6 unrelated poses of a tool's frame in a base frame.
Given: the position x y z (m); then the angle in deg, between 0 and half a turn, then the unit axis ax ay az.
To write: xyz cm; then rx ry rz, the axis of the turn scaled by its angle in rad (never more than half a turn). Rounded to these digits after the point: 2 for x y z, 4 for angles.
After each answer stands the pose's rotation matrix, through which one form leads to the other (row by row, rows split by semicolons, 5 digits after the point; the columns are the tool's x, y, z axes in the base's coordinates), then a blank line. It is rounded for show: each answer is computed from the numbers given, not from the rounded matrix.
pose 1, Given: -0.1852, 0.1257, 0.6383, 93.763, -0.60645, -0.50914, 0.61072
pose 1, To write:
-18.52, 12.57, 63.83, -0.9924, -0.8332, 0.9994
0.32630 -0.28037 -0.90273; 0.93845 0.21061 0.27379; 0.11336 -0.93650 0.33183

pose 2, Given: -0.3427, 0.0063, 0.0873, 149.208, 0.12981, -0.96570, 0.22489
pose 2, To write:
-34.27, 0.63, 8.73, 0.3380, -2.5148, 0.5857
-0.82771 -0.34817 -0.44009; -0.11792 0.87465 -0.47019; 0.54863 -0.33728 -0.76501

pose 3, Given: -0.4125, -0.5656, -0.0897, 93.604, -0.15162, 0.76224, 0.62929
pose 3, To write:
-41.25, -56.56, -8.97, -0.2477, 1.2453, 1.0281
-0.03843 -0.75088 0.65932; 0.50521 0.55467 0.66114; -0.86214 0.35850 0.35804

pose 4, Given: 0.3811, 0.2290, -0.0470, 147.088, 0.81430, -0.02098, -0.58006
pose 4, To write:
38.11, 22.90, -4.70, 2.0905, -0.0539, -1.4891
0.38025 0.28375 -0.88028; -0.34660 -0.83870 -0.42007; -0.85748 0.46484 -0.22056

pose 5, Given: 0.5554, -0.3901, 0.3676, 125.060, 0.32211, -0.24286, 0.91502
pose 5, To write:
55.54, -39.01, 36.76, 0.7031, -0.5301, 1.9972
-0.41108 -0.87216 0.26525; 0.62583 -0.48157 -0.61354; 0.66284 -0.08621 0.74378

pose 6, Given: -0.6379, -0.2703, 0.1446, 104.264, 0.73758, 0.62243, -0.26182
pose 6, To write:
-63.79, -27.03, 14.46, 1.3422, 1.1327, -0.4764
0.43168 0.82596 0.36255; 0.31846 0.23649 -0.91796; -0.84394 0.51172 -0.16095

